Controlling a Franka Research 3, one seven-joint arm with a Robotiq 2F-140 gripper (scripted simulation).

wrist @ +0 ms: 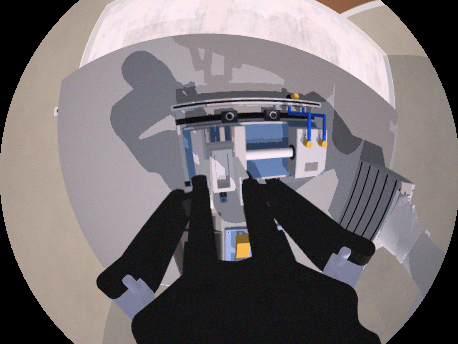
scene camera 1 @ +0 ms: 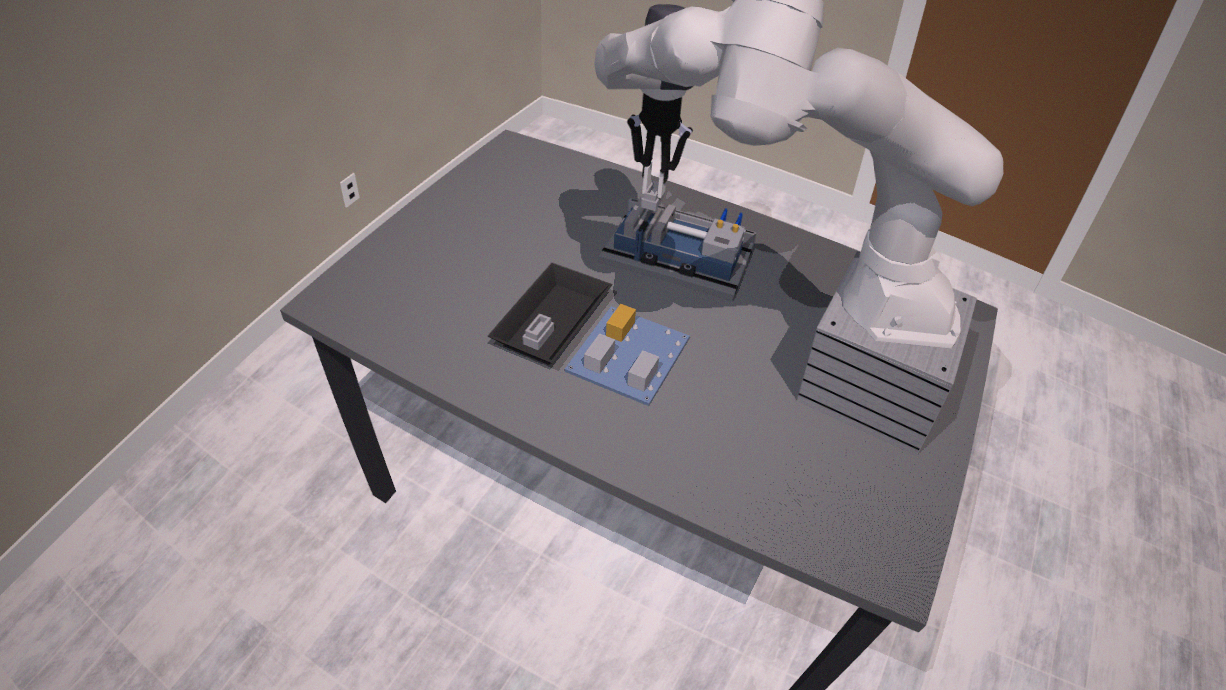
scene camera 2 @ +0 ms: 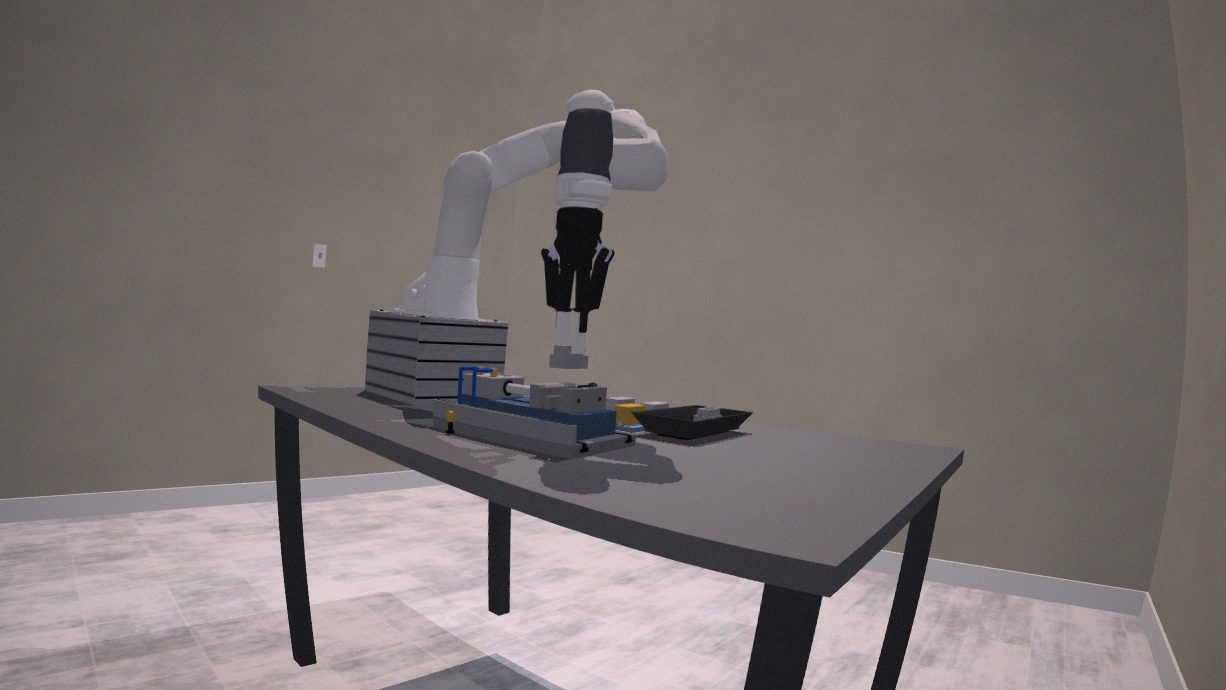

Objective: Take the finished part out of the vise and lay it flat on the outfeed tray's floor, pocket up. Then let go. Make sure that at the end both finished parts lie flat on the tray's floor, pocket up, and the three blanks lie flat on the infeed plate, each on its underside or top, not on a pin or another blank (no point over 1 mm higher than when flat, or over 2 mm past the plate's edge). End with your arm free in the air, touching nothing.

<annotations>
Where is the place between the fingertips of my gripper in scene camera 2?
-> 569,353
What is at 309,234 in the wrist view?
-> My gripper.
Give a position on a blue vise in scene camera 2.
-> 590,424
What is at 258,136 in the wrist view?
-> A blue vise.
</annotations>
